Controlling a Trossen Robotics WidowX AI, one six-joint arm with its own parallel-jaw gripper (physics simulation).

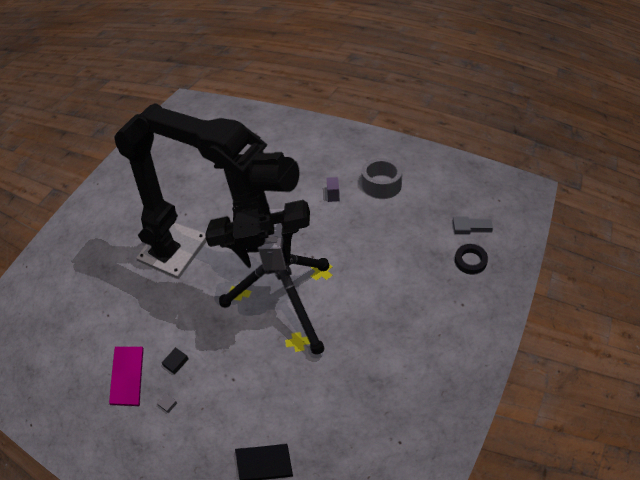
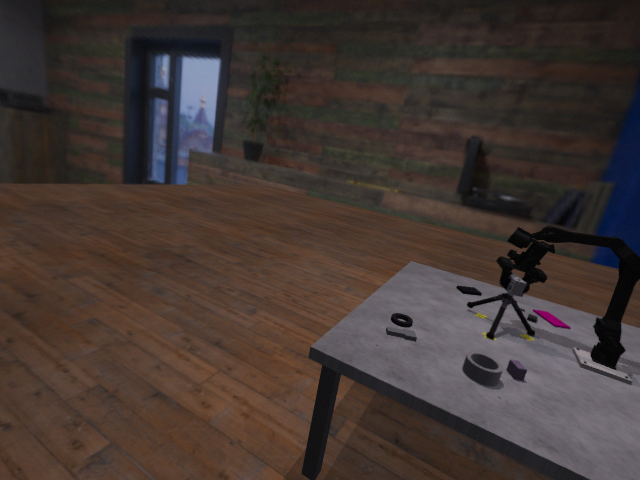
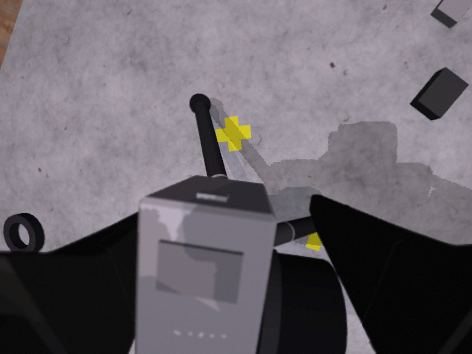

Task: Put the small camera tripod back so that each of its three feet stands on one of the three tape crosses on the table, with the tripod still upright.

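Places are measured from the arm's base along level axes (x ahead, y left, z up), in metres.
Where they show: gripper, between the fingertips: (image 1: 269, 263) (image 3: 244, 203); arm's base, origin of its link: (image 1: 164, 249) (image 2: 602, 362).
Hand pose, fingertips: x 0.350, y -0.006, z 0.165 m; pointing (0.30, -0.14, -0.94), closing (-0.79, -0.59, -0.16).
Things, the pixels of their top centre, and the offset from my fingertips. "pt": a spot on its surface instead. Level surfaces: height alone.
- grey table, height of its surface: dz -0.178 m
- front foot, a spot on its surface: (image 1: 316, 348) pt dx +0.120, dy -0.041, dz -0.140 m
- front cross, centre of its top: (image 3: 233, 133) (image 1: 297, 341) dx +0.064, dy -0.027, dz -0.177 m
- left foot, a spot on its surface: (image 1: 225, 301) pt dx -0.117, dy -0.034, dz -0.160 m
- left cross, a spot on its surface: (image 1: 241, 292) pt dx -0.082, dy -0.013, dz -0.127 m
- back foot, a spot on its surface: (image 1: 323, 263) pt dx +0.005, dy +0.159, dz -0.155 m
- back cross, centre of its top: (image 1: 321, 271) dx +0.002, dy +0.154, dz -0.177 m
- grey ring, centre of its top: (image 1: 381, 170) (image 2: 484, 361) dx -0.022, dy +0.466, dz -0.130 m
- purple cube, centre of its top: (image 1: 332, 183) (image 2: 518, 364) dx -0.106, dy +0.372, dz -0.138 m
- grey block, centre of its top: (image 1: 473, 223) (image 2: 401, 331) dx +0.243, dy +0.451, dz -0.163 m
- black ring, centre of its top: (image 1: 471, 256) (image 3: 19, 236) (image 2: 402, 318) dx +0.282, dy +0.350, dz -0.163 m
- magenta card, centre of its top: (image 1: 125, 374) (image 2: 551, 318) dx -0.189, dy -0.317, dz -0.170 m
- dark block, centre of its top: (image 3: 443, 92) (image 1: 174, 359) dx -0.119, dy -0.217, dz -0.163 m
- black square, a spot on its surface: (image 1: 264, 461) pt dx +0.176, dy -0.302, dz -0.163 m
The small black tripod (image 1: 300, 310) (image 2: 505, 309) (image 3: 208, 140) stands upright in the middle of the grey table (image 1: 390, 381) (image 2: 423, 362). My gripper (image 1: 269, 253) (image 2: 519, 282) (image 3: 244, 203) is shut on its grey box head (image 1: 271, 259) (image 3: 203, 263) from above. Three yellow tape crosses lie under it. The front foot (image 1: 316, 348) sits just right of the front cross (image 1: 297, 341) (image 3: 233, 133). The left foot (image 1: 225, 301) is just outside the left cross (image 1: 242, 293). The back foot (image 1: 323, 263) is at the far edge of the back cross (image 1: 322, 273). I cannot tell whether the feet touch the table.
A grey ring (image 1: 381, 179) (image 2: 482, 369) and a purple cube (image 1: 332, 190) (image 2: 516, 370) lie behind. A grey block (image 1: 471, 224) and a black ring (image 1: 470, 258) lie right. A magenta card (image 1: 126, 375), a dark block (image 1: 174, 360) and a black square (image 1: 264, 461) lie in front. The arm's base plate (image 1: 182, 248) is left.
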